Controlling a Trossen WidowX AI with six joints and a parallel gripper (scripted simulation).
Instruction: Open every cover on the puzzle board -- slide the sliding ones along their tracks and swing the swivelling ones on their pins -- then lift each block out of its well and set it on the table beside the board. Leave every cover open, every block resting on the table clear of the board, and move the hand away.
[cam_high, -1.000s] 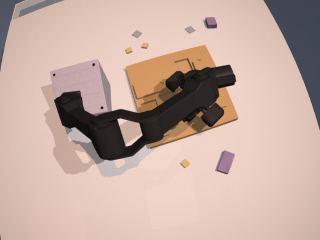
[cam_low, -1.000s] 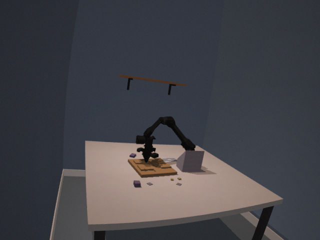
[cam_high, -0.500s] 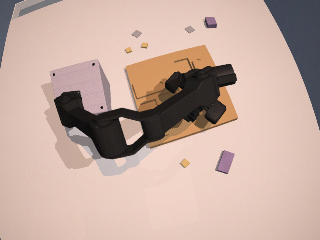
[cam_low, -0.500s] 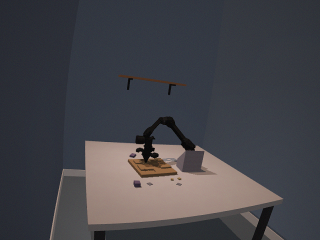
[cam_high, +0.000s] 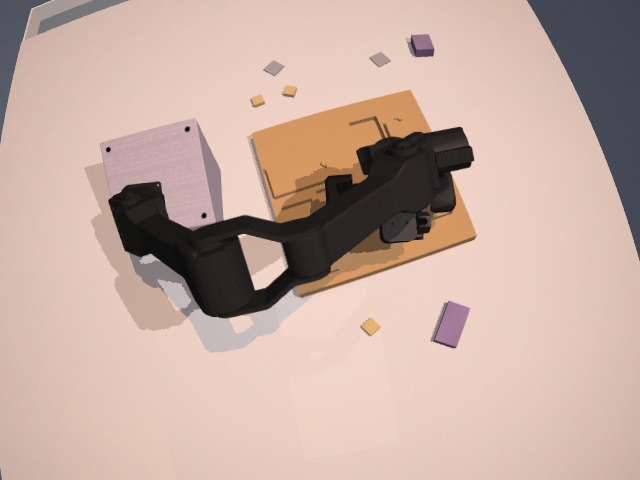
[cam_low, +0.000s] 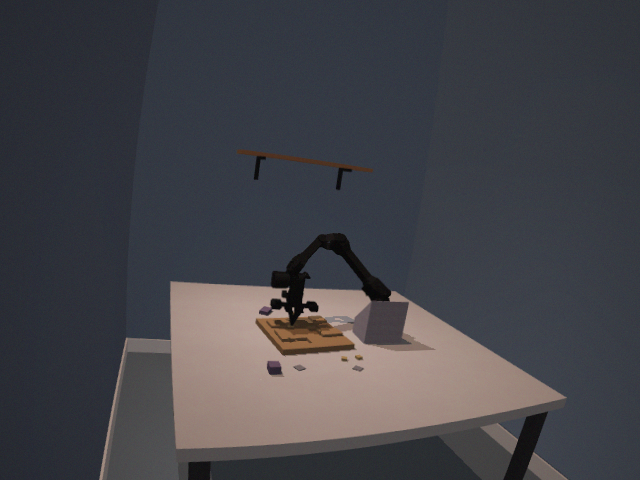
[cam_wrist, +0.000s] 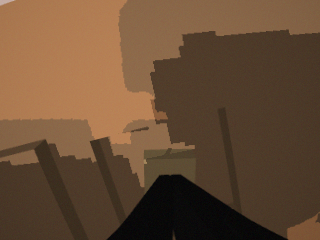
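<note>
My gripper tip is 3 cm past the orange puzzle board and 4 cm to the right of it. From my gripper tip the other things lie so: flat purple block 9 cm ahead, 18 cm to the right, 1 cm below.
</note>
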